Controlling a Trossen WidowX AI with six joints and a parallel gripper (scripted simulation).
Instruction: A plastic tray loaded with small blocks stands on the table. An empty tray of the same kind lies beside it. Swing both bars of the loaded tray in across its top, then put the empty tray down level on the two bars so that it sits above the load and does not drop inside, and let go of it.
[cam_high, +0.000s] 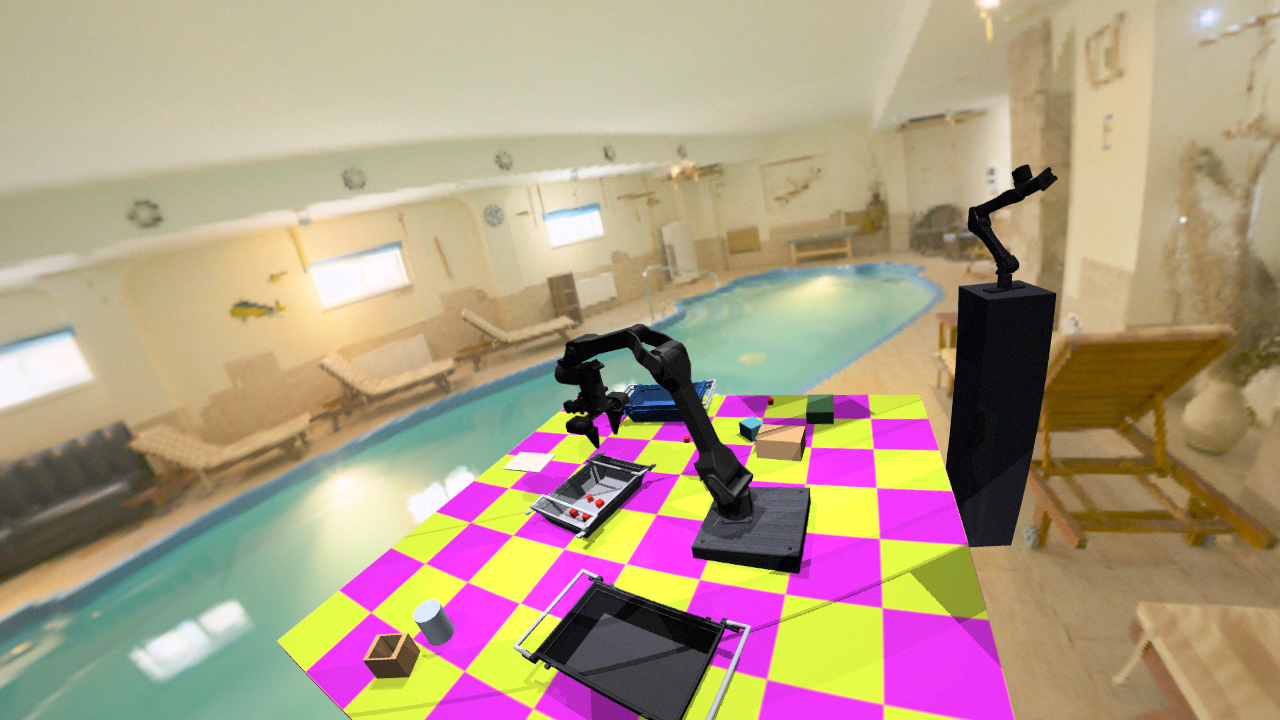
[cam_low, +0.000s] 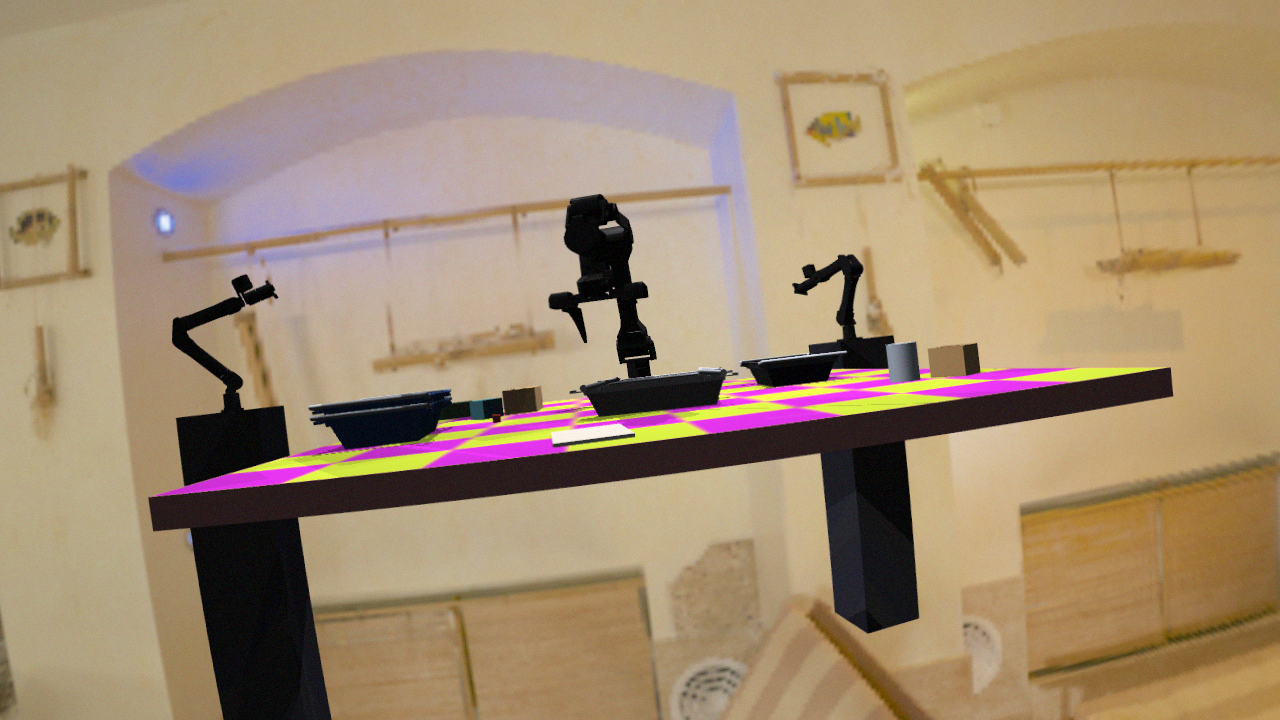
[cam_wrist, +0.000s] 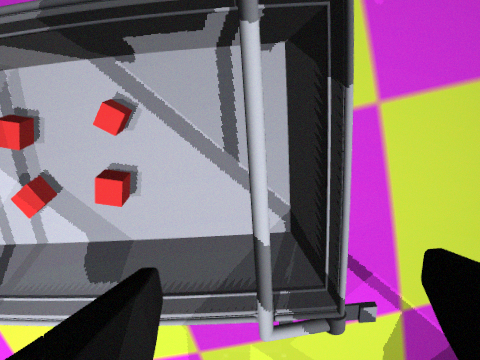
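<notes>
My gripper tip is 200 mm past the dark tray, 480 mm to the right of it and 100 mm above it. The rest, counted from my gripper tip: grey cylinder 200 mm ahead, 510 mm to the left, 100 mm below; then teal cube 350 mm behind, 240 mm to the right, 120 mm below; then white plate 350 mm ahead, 100 mm to the right, 140 mm below.
</notes>
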